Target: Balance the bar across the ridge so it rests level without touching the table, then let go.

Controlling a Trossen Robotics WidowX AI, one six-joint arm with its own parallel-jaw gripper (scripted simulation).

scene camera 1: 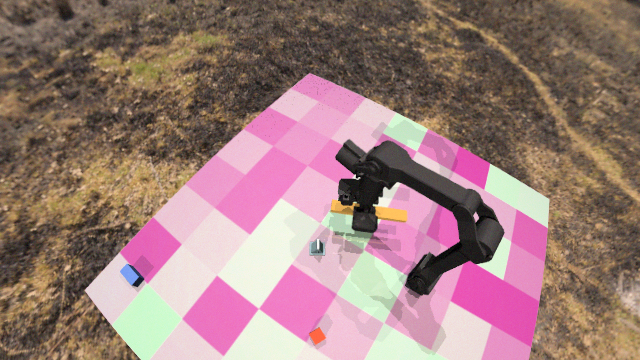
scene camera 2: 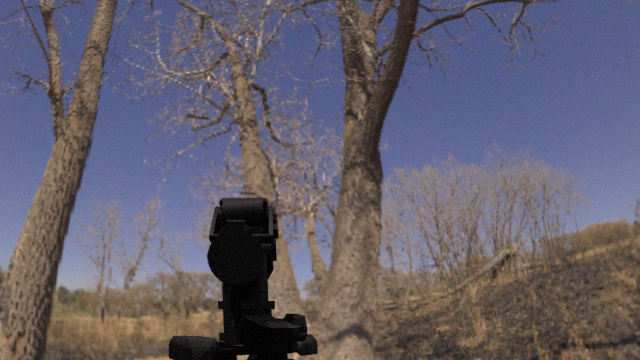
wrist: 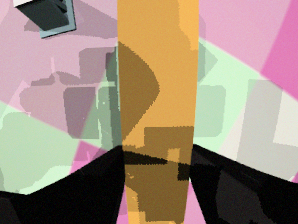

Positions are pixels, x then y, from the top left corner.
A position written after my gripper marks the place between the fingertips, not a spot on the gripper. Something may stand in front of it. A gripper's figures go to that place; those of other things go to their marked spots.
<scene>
My gripper (wrist: 156, 153): 0.10 m from the lens. A bar (wrist: 157, 54): 0.07 m from the lens.
</scene>
